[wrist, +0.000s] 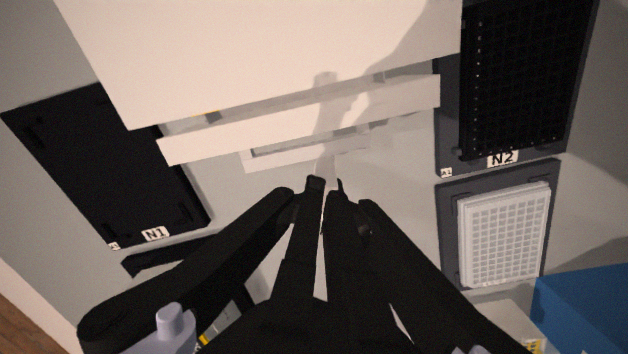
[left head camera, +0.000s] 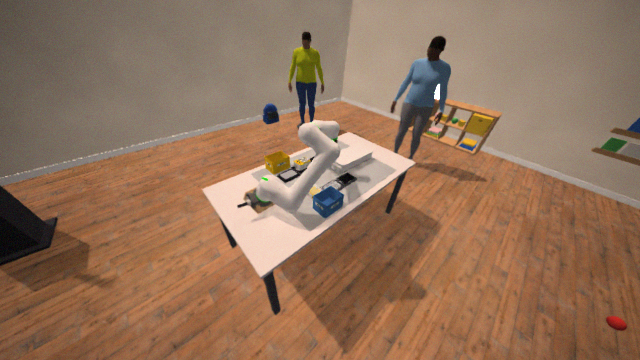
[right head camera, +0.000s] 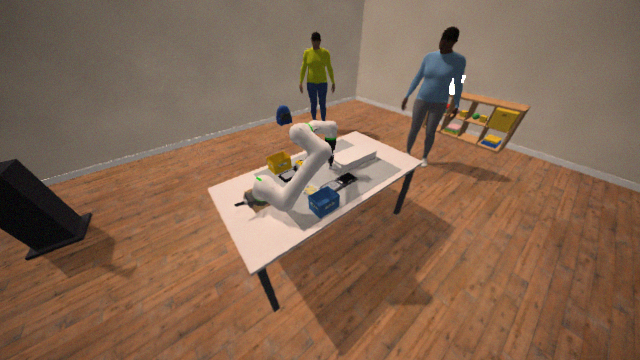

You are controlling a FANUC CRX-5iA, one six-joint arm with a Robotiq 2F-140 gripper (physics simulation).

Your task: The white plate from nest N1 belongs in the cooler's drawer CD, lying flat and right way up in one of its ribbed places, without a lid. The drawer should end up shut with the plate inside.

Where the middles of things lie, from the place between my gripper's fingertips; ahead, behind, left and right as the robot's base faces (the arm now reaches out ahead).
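My hand is 10 mm below the drawer CD [wrist: 354, 102], 20 mm to the right of it and 150 mm short of it. Counted from my hand, the black plate [wrist: 517, 72] is 10 mm below, 40 mm ahead and 170 mm to the right, while the gridded plate [wrist: 501, 233] is 10 mm below, 130 mm behind and 180 mm to the right. The nest N1 [wrist: 115, 176] is 30 mm below my hand, 20 mm ahead of it and 210 mm to the left of it.
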